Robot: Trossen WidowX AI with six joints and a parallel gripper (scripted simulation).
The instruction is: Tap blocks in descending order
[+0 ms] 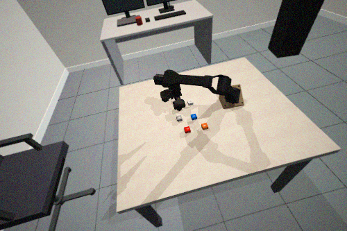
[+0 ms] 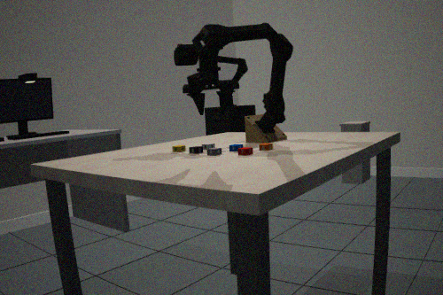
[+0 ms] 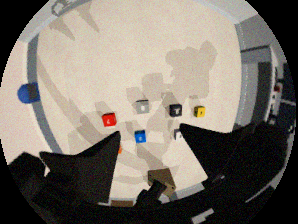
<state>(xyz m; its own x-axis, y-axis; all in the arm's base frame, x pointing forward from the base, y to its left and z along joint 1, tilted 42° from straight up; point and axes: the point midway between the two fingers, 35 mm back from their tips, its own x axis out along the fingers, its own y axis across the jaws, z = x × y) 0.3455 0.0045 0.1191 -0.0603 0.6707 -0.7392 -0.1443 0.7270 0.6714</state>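
My gripper tip is 90 mm to the left of the black block and 110 mm above it. The rest, counted from my gripper tip: grey block 10 mm to the left, 110 mm below; then blue block 90 mm behind, 10 mm to the left, 110 mm below; then red block 40 mm behind, 100 mm to the left, 110 mm below.
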